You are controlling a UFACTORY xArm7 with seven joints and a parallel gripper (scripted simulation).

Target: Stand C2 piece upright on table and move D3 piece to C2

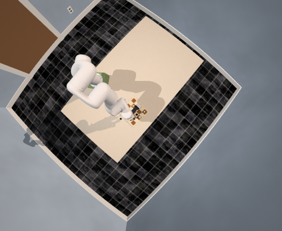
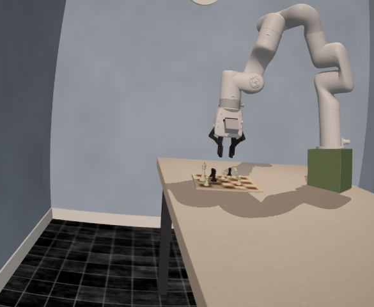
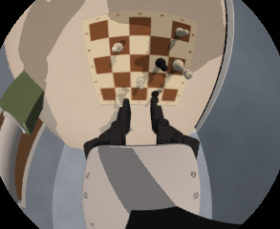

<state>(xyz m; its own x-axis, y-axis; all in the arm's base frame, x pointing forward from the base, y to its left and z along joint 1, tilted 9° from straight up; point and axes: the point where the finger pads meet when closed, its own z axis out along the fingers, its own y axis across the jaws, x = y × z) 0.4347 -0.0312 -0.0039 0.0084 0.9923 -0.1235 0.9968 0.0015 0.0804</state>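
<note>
The chessboard is 40 mm to the left of my hand and 100 mm below it.
</note>
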